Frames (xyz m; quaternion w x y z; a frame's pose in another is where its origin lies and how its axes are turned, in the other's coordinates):
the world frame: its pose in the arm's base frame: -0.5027 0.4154 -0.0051 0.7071 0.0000 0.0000 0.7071
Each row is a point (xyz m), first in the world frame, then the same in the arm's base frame.
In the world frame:
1: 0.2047 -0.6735 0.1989
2: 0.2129 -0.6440 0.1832
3: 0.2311 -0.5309 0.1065
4: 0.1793 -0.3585 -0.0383
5: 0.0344 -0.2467 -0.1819
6: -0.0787 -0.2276 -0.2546
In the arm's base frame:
1: 0.1708 0.6201 0.1938
2: 0.1413 0.6283 0.1781
3: 0.0282 0.6465 0.1014
4: -0.1442 0.5947 -0.0434
5: -0.2560 0.4498 -0.1870
6: -0.2751 0.3367 -0.2597

